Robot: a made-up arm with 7 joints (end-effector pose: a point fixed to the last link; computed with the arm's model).
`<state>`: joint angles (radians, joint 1 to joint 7).
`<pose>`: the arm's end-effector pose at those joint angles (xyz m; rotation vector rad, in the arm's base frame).
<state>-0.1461 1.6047 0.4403 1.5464 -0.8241 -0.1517 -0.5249</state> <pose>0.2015 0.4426 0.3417 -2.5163 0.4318 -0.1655</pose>
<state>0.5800 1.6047 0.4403 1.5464 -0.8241 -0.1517 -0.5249</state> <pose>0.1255 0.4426 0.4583 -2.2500 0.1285 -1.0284</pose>
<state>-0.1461 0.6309 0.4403 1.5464 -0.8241 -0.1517 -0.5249</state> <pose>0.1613 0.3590 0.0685 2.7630 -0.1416 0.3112</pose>
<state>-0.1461 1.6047 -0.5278 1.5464 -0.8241 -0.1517 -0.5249</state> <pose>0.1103 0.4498 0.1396 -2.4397 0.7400 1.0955</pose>
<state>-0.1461 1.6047 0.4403 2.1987 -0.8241 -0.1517 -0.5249</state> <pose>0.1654 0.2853 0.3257 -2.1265 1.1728 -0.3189</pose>
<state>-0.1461 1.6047 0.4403 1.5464 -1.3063 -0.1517 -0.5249</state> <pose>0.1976 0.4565 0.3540 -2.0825 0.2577 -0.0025</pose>
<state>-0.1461 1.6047 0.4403 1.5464 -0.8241 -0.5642 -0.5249</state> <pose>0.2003 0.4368 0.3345 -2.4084 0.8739 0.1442</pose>
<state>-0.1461 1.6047 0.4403 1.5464 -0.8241 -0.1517 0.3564</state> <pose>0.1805 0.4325 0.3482 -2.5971 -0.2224 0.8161</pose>
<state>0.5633 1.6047 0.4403 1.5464 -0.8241 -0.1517 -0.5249</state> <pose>0.1281 0.4426 0.4564 -2.2590 0.1357 -1.0098</pose>
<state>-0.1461 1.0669 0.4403 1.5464 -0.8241 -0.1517 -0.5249</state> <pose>0.1777 0.4302 0.1801 -3.0485 0.3176 -0.2805</pose>
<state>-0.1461 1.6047 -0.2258 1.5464 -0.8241 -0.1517 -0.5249</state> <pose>0.1595 0.4478 0.1917 -2.5204 0.6537 0.6984</pose>
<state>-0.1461 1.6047 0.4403 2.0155 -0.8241 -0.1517 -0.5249</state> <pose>0.1854 0.3263 0.3331 -2.2549 0.9761 -0.2789</pose>
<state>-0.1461 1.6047 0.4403 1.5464 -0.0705 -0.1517 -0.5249</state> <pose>0.2029 0.4136 0.3381 2.8867 -0.6863 0.4472</pose>
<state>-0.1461 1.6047 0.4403 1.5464 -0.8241 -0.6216 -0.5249</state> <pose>0.1999 0.4361 0.3335 -2.3863 0.9335 0.1873</pose>
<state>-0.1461 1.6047 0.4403 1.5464 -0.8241 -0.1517 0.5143</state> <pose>0.1783 0.4295 0.3506 -2.5645 -0.3460 0.9925</pose>
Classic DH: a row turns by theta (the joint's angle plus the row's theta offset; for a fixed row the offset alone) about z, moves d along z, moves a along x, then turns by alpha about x. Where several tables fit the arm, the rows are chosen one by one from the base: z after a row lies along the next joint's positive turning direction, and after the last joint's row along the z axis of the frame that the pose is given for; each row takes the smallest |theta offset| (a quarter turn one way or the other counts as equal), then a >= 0, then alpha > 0; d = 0 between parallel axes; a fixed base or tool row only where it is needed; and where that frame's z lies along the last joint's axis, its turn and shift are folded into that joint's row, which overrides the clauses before.
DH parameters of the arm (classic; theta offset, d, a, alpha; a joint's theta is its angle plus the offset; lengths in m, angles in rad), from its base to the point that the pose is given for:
base (fixed): 0 0.3 0.01 1.5708
joint 1: 1.5708 -0.14 0.01 1.5708
joint 2: 1.5708 -0.05 0 1.5708
joint 3: -1.5708 -0.28 0.02 -1.5708
joint 4: 0 0.02 0 1.5708
joint 5: 0 -0.23 -0.01 1.5708
joint 6: -1.5708 -0.01 0.03 -1.5708
joint 7: 0.513 0.0086 -0.0076 -1.8778
tool (fixed): 0.2946 0.0286 0 0

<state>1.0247 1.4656 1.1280 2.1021 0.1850 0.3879 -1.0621</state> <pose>-0.0768 0.2997 0.4587 -0.6166 0.8336 -2.8717</pose>
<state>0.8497 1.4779 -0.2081 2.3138 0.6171 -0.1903 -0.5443</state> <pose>0.1154 0.2174 0.3162 1.8276 -1.7482 0.4657</pose>
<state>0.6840 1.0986 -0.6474 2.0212 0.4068 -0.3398 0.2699</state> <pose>0.1850 0.2182 0.2012 1.6669 -1.7347 -0.8163</pose>
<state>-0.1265 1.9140 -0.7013 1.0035 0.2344 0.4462 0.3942</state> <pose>0.0757 0.5613 0.2952 1.8919 1.5727 -1.2828</pose>
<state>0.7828 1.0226 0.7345 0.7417 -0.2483 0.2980 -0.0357</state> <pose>0.2006 0.5602 0.2355 1.4887 0.3967 0.8418</pose>
